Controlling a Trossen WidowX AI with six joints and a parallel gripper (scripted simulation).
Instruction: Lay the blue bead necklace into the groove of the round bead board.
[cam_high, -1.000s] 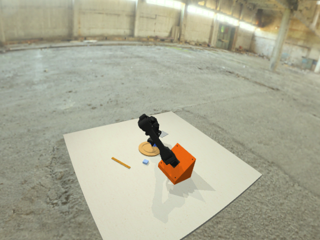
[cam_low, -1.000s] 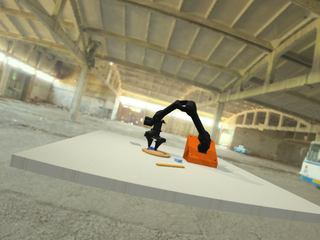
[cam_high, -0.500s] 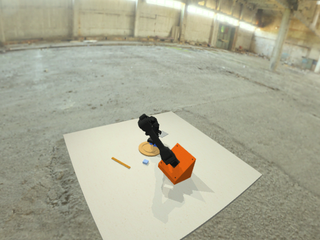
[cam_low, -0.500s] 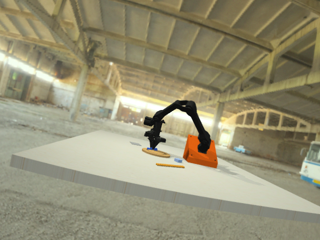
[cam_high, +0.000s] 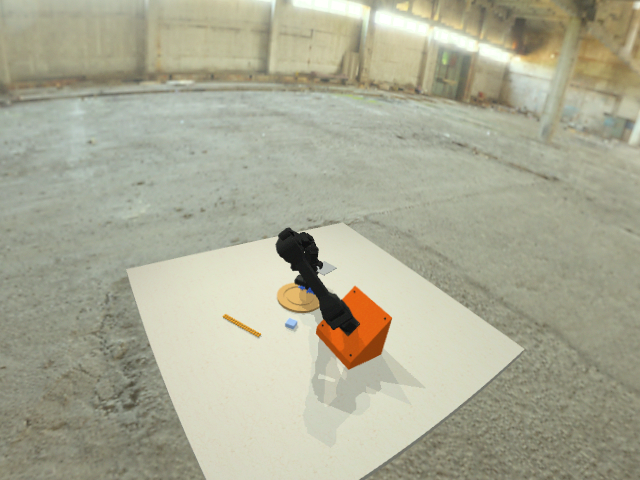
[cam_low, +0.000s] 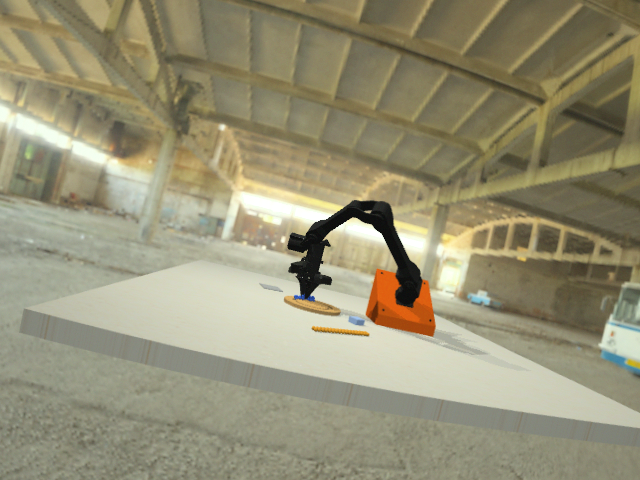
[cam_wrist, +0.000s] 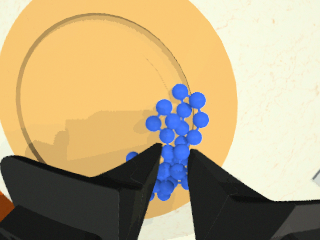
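Right now the round tan bead board is 3 cm behind my gripper tip, 5 cm to the left of it and 1 cm below it. From my gripper tip the other things lie so: flat grey tile (13 cm ahead, 18 cm to the right, 1 cm below); then small light-blue block (17 cm behind, 17 cm to the left, 1 cm below).
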